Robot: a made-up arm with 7 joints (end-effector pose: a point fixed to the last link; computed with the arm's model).
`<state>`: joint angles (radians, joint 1 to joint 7).
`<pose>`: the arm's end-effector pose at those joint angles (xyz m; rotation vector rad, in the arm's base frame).
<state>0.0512 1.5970 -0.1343 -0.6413 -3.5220 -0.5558 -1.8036</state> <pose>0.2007 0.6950 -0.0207 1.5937 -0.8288 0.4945</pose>
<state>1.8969 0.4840 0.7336 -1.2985 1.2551 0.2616 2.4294</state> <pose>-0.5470 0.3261 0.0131 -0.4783 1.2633 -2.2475</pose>
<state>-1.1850 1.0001 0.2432 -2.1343 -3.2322 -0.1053 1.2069</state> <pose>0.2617 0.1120 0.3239 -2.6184 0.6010 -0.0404</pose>
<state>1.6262 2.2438 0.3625 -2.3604 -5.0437 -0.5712 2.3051</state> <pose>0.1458 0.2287 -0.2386 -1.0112 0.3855 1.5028</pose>
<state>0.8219 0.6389 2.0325 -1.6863 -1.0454 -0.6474 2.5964</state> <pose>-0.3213 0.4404 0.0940 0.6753 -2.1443 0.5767</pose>
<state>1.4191 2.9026 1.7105 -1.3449 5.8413 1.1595 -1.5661</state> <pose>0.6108 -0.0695 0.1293 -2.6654 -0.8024 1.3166</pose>
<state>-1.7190 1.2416 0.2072 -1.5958 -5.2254 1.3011 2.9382</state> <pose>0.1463 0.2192 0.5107 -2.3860 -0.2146 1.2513</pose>
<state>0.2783 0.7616 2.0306 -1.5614 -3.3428 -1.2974 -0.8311</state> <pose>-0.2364 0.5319 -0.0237 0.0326 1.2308 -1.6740</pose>
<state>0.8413 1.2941 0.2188 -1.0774 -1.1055 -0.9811 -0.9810</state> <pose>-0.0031 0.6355 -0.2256 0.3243 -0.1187 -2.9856</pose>
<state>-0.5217 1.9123 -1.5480 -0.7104 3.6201 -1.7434 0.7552</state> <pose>0.1247 0.7062 0.0377 -0.7737 2.1268 -0.7677</pose>
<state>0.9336 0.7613 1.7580 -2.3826 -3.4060 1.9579 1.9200</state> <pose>-0.0631 0.3181 0.1424 -0.8711 0.4055 1.3475</pose>
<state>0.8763 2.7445 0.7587 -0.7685 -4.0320 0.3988 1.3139</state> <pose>0.5837 0.2208 0.3444 -0.6569 -1.3029 1.0424</pose>
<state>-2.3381 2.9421 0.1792 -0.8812 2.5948 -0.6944 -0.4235</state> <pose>-0.6053 0.3421 -0.0869 0.1681 1.0936 -0.4173</pose>
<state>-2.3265 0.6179 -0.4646 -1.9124 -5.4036 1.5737 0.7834</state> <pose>0.0217 -0.2422 0.4307 -0.2753 -1.8485 -0.9325</pose>
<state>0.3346 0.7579 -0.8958 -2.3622 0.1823 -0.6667 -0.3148</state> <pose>0.0998 -0.0389 -0.3444 -0.7569 -2.1844 -0.6876</pose>
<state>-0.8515 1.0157 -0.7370 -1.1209 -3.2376 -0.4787 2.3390</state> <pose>0.6092 0.2400 -0.1304 1.5692 -0.5319 -1.5590</pose>
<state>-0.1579 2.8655 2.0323 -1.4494 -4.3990 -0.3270 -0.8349</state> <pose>-0.2582 -0.1853 0.5172 0.0467 1.9635 0.8999</pose>
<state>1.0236 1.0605 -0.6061 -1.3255 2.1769 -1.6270 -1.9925</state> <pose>-0.2930 0.3492 -0.4376 1.7166 0.2047 -0.5555</pose>
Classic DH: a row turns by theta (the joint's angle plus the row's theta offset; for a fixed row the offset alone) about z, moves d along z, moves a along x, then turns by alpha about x. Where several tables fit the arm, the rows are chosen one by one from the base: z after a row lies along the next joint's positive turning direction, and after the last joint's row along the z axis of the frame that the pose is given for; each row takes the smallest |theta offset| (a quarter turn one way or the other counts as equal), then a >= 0, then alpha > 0; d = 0 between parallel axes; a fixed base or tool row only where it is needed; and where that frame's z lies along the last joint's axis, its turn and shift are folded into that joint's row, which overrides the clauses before.
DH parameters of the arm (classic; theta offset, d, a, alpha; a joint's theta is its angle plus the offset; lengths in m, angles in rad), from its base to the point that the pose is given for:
base (fixed): 0 0 0 -1.2217
joint 1: 1.5708 0 0 1.5708
joint 2: 1.2217 0 0 -1.5708
joint 3: -1.5708 -0.3919 0.044 -1.5708
joint 4: 0 0 -0.0414 1.5708
joint 5: 0 -0.3422 0 -1.5708
joint 6: 0 0 0 1.5708
joint 7: 0 0 0 0

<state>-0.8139 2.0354 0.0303 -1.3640 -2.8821 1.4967 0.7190</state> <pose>0.2040 0.3597 0.4678 -1.5142 -0.1820 -0.0832</pose>
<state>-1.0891 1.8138 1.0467 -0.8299 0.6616 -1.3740 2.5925</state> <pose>-0.0813 0.5673 0.4131 1.4155 1.4807 1.6751</pose>
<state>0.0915 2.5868 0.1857 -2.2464 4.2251 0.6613 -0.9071</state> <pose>0.3461 0.0685 0.1823 -1.1569 -0.4741 -0.0577</pose>
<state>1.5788 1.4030 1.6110 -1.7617 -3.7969 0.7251 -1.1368</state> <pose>0.1553 0.4754 0.1883 0.2107 -1.1022 -0.5460</pose>
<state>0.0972 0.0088 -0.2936 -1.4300 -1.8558 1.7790 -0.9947</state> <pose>0.3187 -0.0936 -0.5129 1.7020 0.9974 -0.8704</pose>
